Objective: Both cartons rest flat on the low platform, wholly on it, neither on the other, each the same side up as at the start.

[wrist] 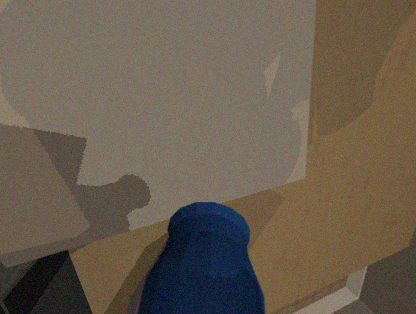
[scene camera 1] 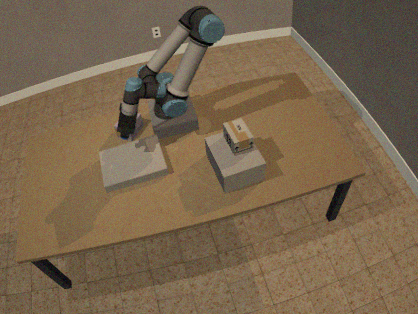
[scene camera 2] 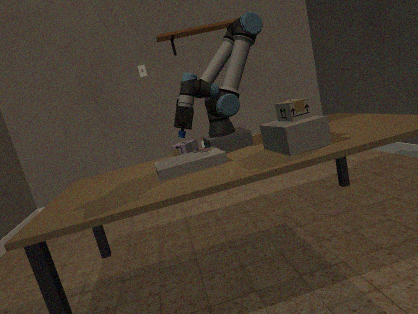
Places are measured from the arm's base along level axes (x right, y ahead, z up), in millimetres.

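Pixels of known places: hand, its tool point: (wrist: pixel 208 235) (scene camera 2: pixel 181 137); arm's base, origin of its link: (scene camera 2: pixel 222 134).
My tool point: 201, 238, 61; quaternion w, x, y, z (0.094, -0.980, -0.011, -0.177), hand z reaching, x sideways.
For each thing: its top centre in the pictures, then the offset to it from my tool point, as dx, dy, dz. Level surfaces: height alone.
- tan-and-white carton with arrow marks, centre of its top: (scene camera 1: pixel 237 130) (scene camera 2: pixel 290 101) -539, +86, +61
- tall grey block, centre of its top: (scene camera 1: pixel 234 150) (scene camera 2: pixel 291 120) -518, +127, -22
- pale purple carton, centre of its top: (scene camera 1: pixel 127 119) (scene camera 2: pixel 183 142) +22, -186, -54
- low grey platform, centre of its top: (wrist: pixel 169 97) (scene camera 2: pixel 187 157) (scene camera 1: pixel 130 159) -16, +65, -94
- wooden table, height of its surface: dz -142
A tan-and-white carton with arrow marks (scene camera 1: pixel 239 136) (scene camera 2: pixel 291 110) stands on the tall grey block (scene camera 1: pixel 245 175) (scene camera 2: pixel 300 137) at the right. A pale purple carton (scene camera 1: pixel 138 123) (scene camera 2: pixel 185 146) sits behind the low grey platform (scene camera 1: pixel 132 167) (scene camera 2: pixel 182 167) (wrist: pixel 200 100), beside the robot's base. The arm partly hides it in scene camera 1. My gripper, a blue suction cup (scene camera 1: pixel 125 137) (scene camera 2: pixel 181 134) (wrist: pixel 208 215), is open, with no carton on it. It hangs near the purple carton, a little above its top in scene camera 2. The platform's top bears shadows.
The grey base block of the arm (scene camera 1: pixel 177 125) (scene camera 2: pixel 239 141) stands right of the purple carton, behind the platform. The wooden table (scene camera 1: pixel 150 210) (scene camera 2: pixel 125 200) carries everything. A wall shelf (scene camera 2: pixel 197 30) is high behind the arm.
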